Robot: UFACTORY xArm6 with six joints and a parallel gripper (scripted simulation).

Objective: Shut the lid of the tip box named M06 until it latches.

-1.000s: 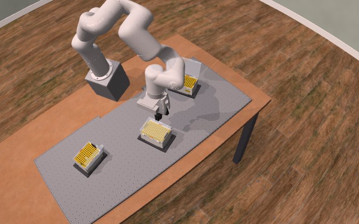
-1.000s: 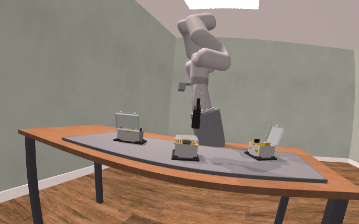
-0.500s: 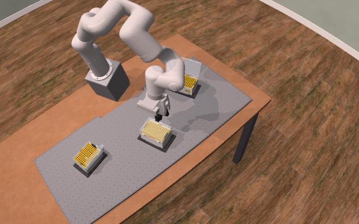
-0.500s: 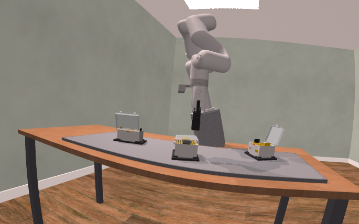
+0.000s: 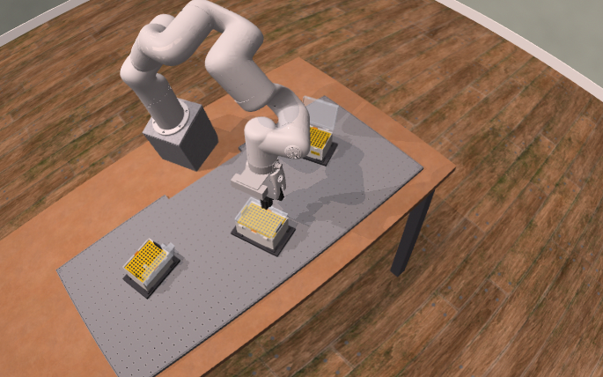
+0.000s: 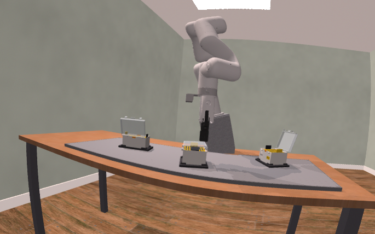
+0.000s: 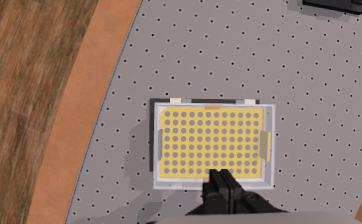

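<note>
My gripper is now 1 cm short of the clear lid, 3 cm to the left of it and 4 cm above it. From my hand the other things lie so: tip box lid (15 cm behind, 36 cm to the left).
</note>
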